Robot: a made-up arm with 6 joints. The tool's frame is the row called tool. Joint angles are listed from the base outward.
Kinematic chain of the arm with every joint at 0, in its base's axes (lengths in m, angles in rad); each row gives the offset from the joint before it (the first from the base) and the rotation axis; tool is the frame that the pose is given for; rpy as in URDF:
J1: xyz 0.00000 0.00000 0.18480 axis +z
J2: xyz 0.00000 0.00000 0.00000 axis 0.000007 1 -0.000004
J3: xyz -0.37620 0.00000 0.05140 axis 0.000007 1 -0.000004
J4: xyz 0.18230 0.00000 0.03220 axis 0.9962 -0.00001 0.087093
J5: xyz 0.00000 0.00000 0.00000 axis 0.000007 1 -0.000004
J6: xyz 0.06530 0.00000 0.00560 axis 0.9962 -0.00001 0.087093
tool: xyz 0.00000 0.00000 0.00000 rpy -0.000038 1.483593 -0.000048
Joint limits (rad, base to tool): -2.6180..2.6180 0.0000..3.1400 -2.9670..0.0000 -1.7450..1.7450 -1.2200..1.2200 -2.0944..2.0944
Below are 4 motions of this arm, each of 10 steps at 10 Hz.
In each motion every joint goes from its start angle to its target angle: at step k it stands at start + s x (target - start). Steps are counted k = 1, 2, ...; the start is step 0. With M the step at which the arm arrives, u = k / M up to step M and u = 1 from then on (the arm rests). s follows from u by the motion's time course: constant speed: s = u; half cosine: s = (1 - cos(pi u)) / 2; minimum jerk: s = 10 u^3 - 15 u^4 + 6 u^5.
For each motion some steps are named. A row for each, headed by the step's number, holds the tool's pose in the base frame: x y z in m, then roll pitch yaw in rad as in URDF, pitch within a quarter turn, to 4 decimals.
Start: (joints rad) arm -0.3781 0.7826 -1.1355 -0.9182 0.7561 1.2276
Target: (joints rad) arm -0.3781 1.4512 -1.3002 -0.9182 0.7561 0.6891
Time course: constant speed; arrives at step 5
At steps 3, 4, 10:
3: 0.1141 -0.0838 0.5734 -2.9264 1.2449 2.3789
4: 0.1613 -0.1026 0.5593 -2.6252 1.1064 2.6960
10: 0.2070 -0.1207 0.5385 -2.4806 0.9453 2.8662

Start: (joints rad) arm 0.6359 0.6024 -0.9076 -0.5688 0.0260 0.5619
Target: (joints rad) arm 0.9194 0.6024 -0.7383 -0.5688 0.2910 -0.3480
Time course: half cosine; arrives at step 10
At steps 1, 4, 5, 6, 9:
1: -0.0433 -0.0339 0.5482 -0.0591 1.2093 0.5610
4: -0.0331 -0.0355 0.5312 -0.8962 1.1900 -0.2633
5: -0.0286 -0.0361 0.5228 -1.1819 1.0989 -0.5296
6: -0.0244 -0.0366 0.5144 -1.3683 0.9800 -0.6881
9: -0.0166 -0.0378 0.4966 -1.5892 0.6925 -0.8219

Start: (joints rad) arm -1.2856 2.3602 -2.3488 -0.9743 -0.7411 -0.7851
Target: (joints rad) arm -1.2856 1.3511 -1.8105 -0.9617 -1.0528 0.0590
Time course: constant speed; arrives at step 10
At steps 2, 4, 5, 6, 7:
2: 0.1698 -0.4408 0.5505 -1.0062 -0.2579 -2.2486
4: 0.1510 -0.3691 0.6161 -0.9300 -0.2059 -2.1220
5: 0.1405 -0.3296 0.6434 -0.8971 -0.1884 -2.0528
6: 0.1294 -0.2880 0.6668 -0.8685 -0.1763 -1.9806
7: 0.1177 -0.2449 0.6860 -0.8446 -0.1689 -1.9060

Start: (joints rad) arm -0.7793 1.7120 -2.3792 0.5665 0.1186 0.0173
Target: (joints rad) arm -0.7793 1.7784 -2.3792 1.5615 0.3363 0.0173
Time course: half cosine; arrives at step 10
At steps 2, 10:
2: 0.2052 -0.1947 0.7255 0.6614 0.7200 0.1949
10: 0.2343 -0.2009 0.7111 0.9151 0.2044 1.0606

